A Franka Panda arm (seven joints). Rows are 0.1 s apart.
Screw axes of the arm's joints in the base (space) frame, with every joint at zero. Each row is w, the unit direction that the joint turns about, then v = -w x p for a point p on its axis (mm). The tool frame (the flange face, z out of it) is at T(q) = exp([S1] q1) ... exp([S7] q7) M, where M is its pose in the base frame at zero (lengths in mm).
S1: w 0 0 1 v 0.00 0.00 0.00
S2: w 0 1 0 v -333.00 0.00 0.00
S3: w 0 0 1 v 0.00 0.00 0.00
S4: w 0 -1 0 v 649.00 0.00 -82.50
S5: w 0 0 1 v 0.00 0.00 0.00
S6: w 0 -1 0 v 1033.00 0.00 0.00
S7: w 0 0 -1 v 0.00 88.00 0.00
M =
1 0 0 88.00
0 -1 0 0.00
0 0 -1 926.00
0 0 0 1
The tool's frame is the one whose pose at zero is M.
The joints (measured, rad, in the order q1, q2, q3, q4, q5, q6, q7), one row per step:
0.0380 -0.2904 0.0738 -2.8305 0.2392 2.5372 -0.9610
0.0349 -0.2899 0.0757 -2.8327 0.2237 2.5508 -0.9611
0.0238 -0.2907 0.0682 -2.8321 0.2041 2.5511 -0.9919
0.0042 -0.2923 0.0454 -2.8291 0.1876 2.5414 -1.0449
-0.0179 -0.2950 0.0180 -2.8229 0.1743 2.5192 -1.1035
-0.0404 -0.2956 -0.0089 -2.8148 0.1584 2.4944 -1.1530
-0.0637 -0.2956 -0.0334 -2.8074 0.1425 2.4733 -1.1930
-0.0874 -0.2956 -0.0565 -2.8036 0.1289 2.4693 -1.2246
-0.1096 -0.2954 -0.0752 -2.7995 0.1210 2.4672 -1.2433
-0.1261 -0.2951 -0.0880 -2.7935 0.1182 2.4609 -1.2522
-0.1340 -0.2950 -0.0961 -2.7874 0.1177 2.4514 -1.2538
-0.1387 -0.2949 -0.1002 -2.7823 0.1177 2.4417 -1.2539
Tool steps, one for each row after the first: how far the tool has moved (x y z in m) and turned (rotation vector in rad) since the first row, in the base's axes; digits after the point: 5 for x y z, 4 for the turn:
0.00066 -0.00065 0.00019 -0.0107 -0.0115 0.0101
0.00155 -0.00686 0.00080 -0.0196 -0.0170 0.0386
0.00264 -0.02103 0.00178 -0.0215 -0.0175 0.0645
0.00306 -0.03747 0.00324 -0.0181 -0.0105 0.0877
0.00301 -0.05392 0.00440 -0.0148 0.0001 0.1041
0.00229 -0.07005 0.00538 -0.0122 0.0094 0.1120
0.00134 -0.08632 0.00638 -0.0124 0.0067 0.1089
0.00030 -0.10072 0.00756 -0.0116 0.0031 0.0939
-0.00021 -0.11112 0.00910 -0.0087 0.0024 0.0767
-0.00023 -0.11680 0.01053 -0.0049 0.0050 0.0638
-0.00014 -0.11991 0.01160 -0.0017 0.0091 0.0561

